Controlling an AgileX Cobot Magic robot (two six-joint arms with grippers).
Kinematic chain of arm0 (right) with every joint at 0, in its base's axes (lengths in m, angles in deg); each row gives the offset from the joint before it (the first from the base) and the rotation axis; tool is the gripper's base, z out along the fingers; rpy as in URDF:
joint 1: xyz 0 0 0.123 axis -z
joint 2: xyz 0 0 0 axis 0.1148 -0.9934 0
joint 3: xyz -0.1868 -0.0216 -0.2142 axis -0.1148 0.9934 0
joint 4: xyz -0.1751 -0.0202 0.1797 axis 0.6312 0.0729 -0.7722
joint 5: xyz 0 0 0 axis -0.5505 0.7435 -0.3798
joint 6: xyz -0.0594 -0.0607 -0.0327 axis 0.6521 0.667 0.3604
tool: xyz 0 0 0 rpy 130.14 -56.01 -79.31
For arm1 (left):
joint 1: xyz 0 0 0.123 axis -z
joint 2: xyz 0 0 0 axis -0.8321 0.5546 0
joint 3: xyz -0.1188 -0.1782 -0.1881 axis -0.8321 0.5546 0
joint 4: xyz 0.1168 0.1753 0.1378 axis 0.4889 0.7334 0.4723
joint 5: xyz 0 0 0 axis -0.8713 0.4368 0.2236
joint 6: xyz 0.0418 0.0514 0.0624 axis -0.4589 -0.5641 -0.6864
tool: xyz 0 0 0 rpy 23.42 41.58 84
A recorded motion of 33 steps. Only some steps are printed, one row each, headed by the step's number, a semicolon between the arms.
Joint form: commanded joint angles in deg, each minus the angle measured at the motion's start. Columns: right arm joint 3, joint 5, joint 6, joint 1, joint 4, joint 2; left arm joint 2, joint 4, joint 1, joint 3, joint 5, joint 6.
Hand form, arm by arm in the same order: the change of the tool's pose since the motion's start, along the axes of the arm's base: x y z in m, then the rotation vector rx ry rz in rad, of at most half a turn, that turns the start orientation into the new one. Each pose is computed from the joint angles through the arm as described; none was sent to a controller.
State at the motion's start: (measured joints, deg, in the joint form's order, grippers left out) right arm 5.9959 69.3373 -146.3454 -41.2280 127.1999 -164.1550; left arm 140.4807 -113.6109 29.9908 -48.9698 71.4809 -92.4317
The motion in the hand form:
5: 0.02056 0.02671 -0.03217 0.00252 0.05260 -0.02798; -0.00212 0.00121 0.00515 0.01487 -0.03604 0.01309
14: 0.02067 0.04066 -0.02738 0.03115 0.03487 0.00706; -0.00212 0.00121 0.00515 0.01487 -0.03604 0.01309
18: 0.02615 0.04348 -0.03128 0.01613 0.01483 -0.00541; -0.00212 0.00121 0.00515 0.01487 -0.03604 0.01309
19: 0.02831 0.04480 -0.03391 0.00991 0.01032 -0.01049; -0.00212 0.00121 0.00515 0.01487 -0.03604 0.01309
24: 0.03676 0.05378 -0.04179 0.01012 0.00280 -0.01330; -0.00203 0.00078 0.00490 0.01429 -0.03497 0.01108
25: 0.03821 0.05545 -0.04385 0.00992 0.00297 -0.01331; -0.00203 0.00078 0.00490 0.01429 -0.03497 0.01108
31: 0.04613 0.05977 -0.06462 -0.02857 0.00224 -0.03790; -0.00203 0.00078 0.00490 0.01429 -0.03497 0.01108
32: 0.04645 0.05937 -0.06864 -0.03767 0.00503 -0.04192; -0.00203 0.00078 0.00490 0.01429 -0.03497 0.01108
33: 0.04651 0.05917 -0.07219 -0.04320 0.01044 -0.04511; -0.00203 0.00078 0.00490 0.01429 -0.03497 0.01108
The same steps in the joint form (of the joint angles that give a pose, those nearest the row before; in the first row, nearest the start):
5: -7.39 -0.10 0.60 -0.34 -3.63 -9.41; -1.58 -1.03 -0.55 0.53 0.25 -1.40
14: -10.22 -1.04 1.87 -1.36 -4.49 -10.59; -1.58 -1.03 -0.55 0.53 0.25 -1.40
18: -11.61 0.43 2.47 -1.36 -4.47 -11.89; -1.58 -1.03 -0.55 0.53 0.25 -1.40
19: -12.20 0.93 2.60 -1.36 -4.47 -12.57; -1.58 -1.03 -0.55 0.53 0.25 -1.40
24: -15.42 1.26 2.65 -1.36 -4.38 -15.49; -1.51 -1.03 -0.44 0.53 0.25 -1.39
25: -16.01 1.26 2.65 -1.36 -4.38 -16.10; -1.51 -1.03 -0.44 0.53 0.25 -1.39
31: -18.32 3.29 2.66 -1.36 -4.23 -19.93; -1.51 -1.03 -0.44 0.53 0.25 -1.39
32: -18.32 3.60 2.66 -1.36 -4.23 -20.41; -1.51 -1.03 -0.44 0.53 0.25 -1.39
33: -18.32 3.72 2.66 -1.36 -4.38 -20.85; -1.51 -1.03 -0.44 0.53 0.25 -1.39

